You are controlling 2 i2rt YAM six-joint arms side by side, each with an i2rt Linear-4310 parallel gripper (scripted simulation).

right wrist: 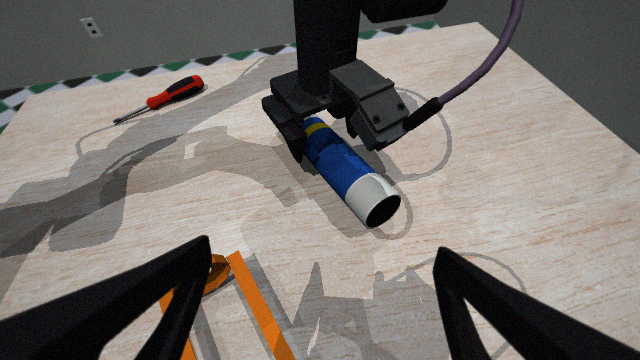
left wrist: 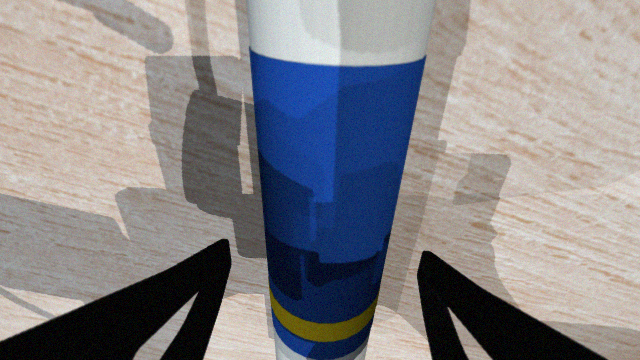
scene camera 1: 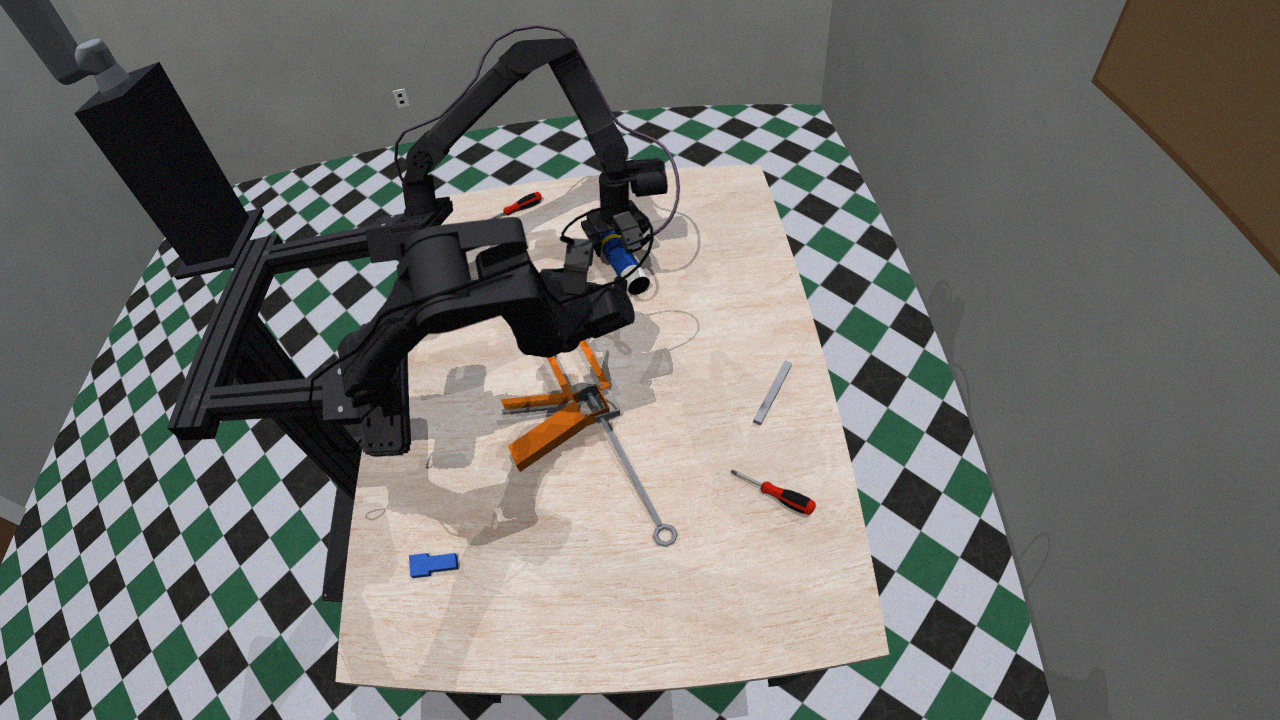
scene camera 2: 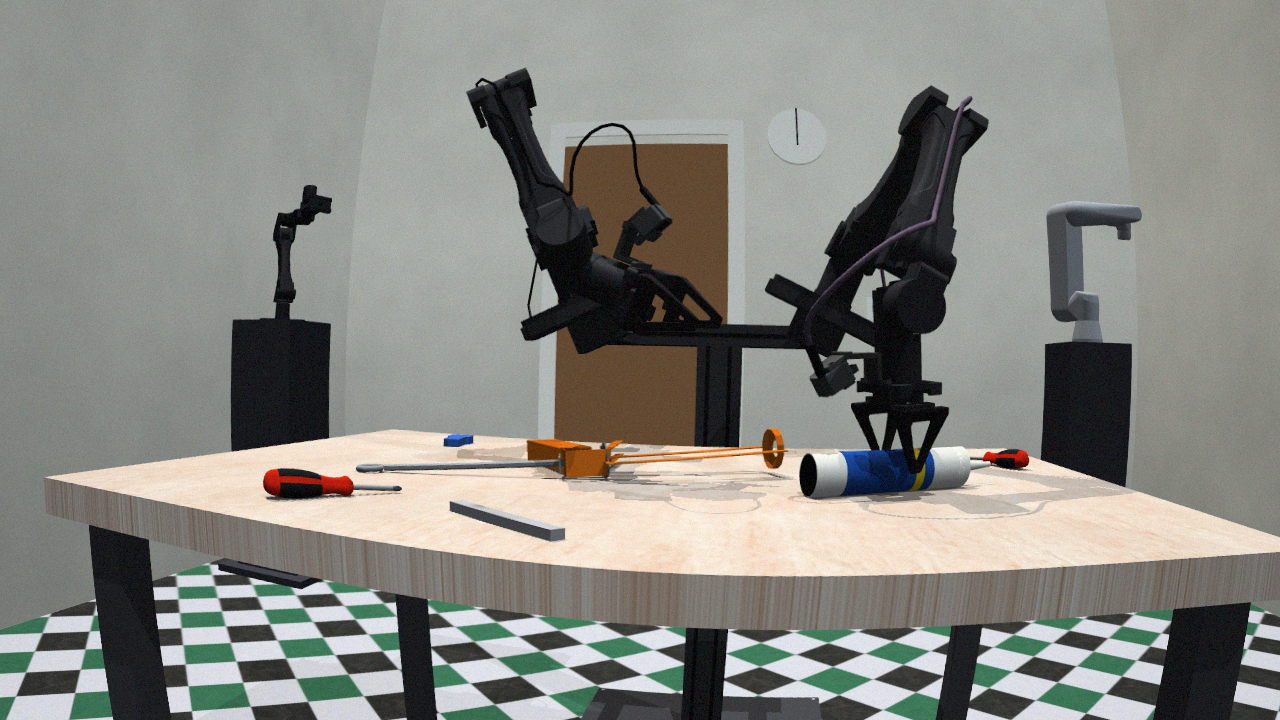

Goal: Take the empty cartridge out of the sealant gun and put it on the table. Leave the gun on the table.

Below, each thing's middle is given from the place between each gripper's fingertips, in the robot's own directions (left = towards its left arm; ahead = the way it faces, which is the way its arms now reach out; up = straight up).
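The orange sealant gun [scene camera 1: 568, 421] is 8 cm behind my left hand, 2 cm below it and 40 cm to the right of it. I also see the grey bar [scene camera 2: 538, 529], which is 26 cm ahead of my left hand, 38 cm to the right of it and 3 cm below it.
Counted from my right hand [scene camera 2: 709, 324], the orange sealant gun is 160 mm to the right, 40 mm behind and 170 mm below. The grey bar is 140 mm to the right of my right hand, 300 mm ahead of it and 190 mm below it.
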